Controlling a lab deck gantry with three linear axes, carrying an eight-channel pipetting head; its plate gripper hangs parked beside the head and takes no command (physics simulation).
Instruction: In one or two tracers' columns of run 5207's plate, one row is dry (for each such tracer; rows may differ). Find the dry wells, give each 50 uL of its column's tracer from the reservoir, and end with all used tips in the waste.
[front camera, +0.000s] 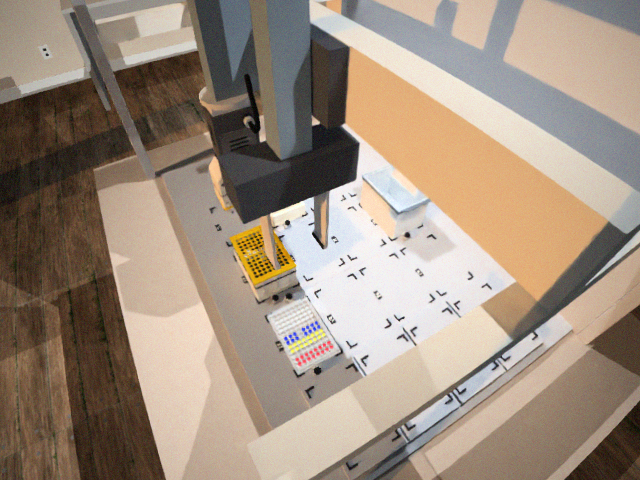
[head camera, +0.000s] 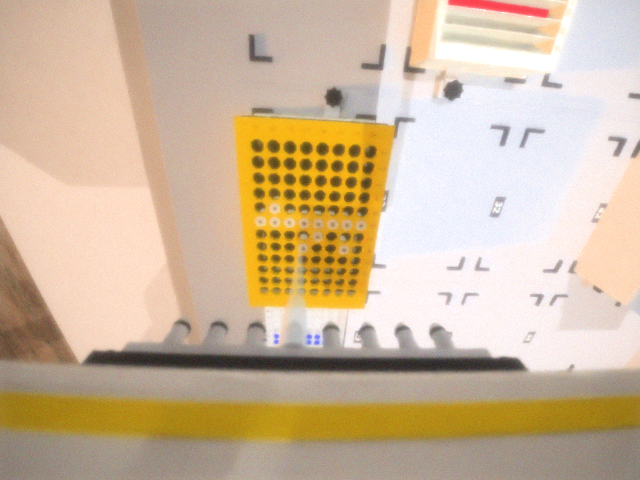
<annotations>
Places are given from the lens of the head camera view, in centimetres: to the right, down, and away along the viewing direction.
pipette tip (head camera: 293, 333): -1, 2, 6
</annotations>
